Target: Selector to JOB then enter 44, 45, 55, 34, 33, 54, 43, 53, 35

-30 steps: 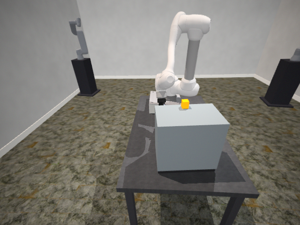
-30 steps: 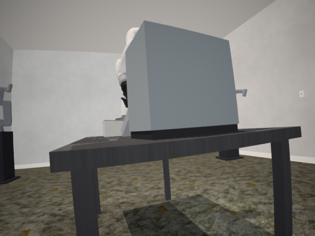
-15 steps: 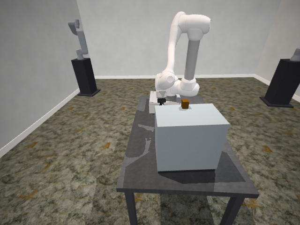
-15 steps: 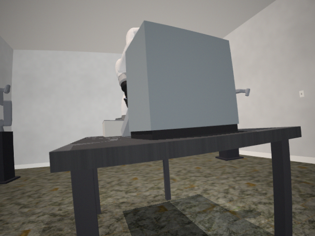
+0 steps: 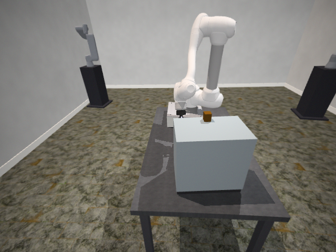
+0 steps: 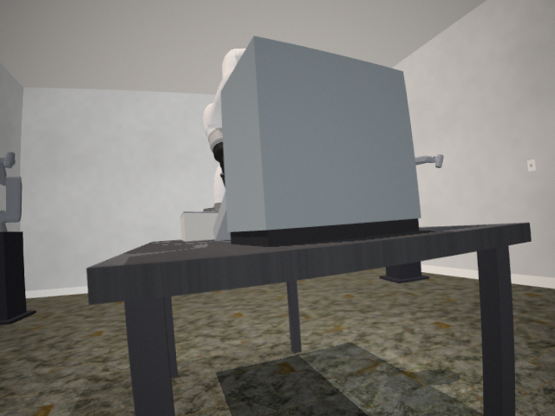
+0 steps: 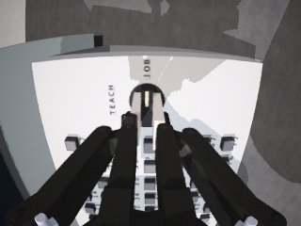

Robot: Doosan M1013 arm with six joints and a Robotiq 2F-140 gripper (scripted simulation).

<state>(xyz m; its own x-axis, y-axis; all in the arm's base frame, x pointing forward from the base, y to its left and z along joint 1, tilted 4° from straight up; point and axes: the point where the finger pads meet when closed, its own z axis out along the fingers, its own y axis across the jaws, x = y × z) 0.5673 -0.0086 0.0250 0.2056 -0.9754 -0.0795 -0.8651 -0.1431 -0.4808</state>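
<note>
Now: hand 1 cm short of the black selector knob and 2 cm above it. Also, from my hand: white keypad panel (1 cm ahead, 12 cm to the left, 7 cm below); then key (5 cm behind, 15 cm to the left, 5 cm below).
</note>
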